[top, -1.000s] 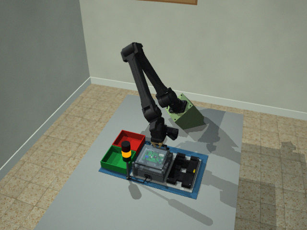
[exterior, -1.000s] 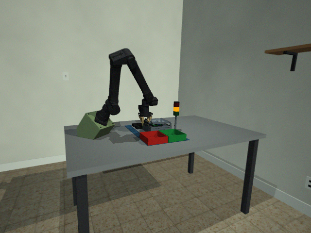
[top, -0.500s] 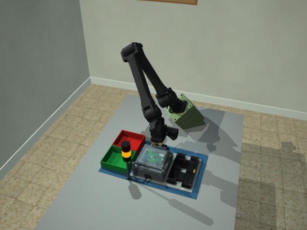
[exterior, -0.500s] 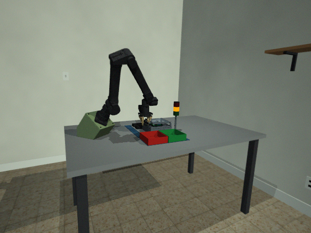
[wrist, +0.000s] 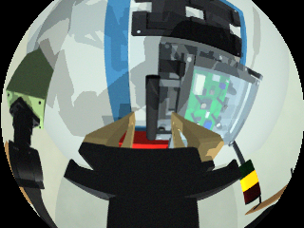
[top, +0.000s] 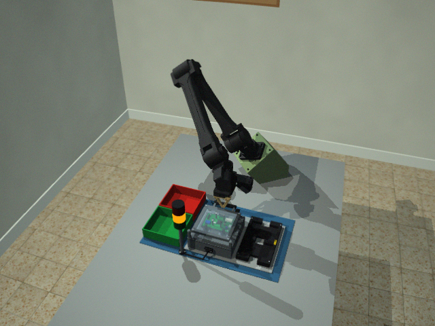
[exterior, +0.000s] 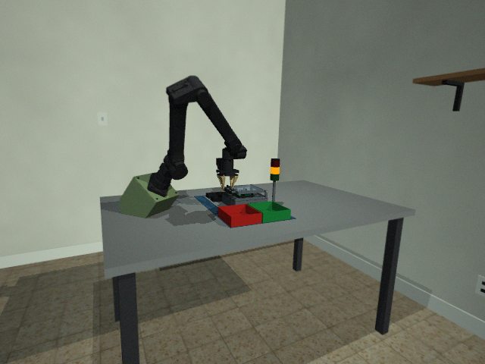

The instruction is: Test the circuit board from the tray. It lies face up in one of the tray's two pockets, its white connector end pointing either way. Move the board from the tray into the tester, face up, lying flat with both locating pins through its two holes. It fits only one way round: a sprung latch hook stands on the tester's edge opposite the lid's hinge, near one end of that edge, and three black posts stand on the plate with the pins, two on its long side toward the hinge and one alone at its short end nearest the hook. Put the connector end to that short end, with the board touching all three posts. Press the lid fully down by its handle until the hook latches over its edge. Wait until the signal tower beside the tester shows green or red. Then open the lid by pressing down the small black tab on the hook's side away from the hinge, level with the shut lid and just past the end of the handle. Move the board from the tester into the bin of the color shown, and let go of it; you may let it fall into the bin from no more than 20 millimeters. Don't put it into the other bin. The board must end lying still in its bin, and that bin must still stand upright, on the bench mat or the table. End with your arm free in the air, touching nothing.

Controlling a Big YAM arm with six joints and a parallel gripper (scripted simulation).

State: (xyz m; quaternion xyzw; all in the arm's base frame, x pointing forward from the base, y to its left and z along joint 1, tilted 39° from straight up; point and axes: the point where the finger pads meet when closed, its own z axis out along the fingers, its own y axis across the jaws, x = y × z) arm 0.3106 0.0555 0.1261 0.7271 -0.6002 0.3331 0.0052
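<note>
My gripper is now 2 cm short of the latch hook, 6 cm to the right of it and 2 cm above it. Also, from my hand: tester plate 9 cm ahead, 1 cm to the left, 4 cm below; green circuit board 8 cm ahead, 1 cm to the left, 3 cm below; clear lid 9 cm ahead, 1 cm to the left, 2 cm below.
</note>
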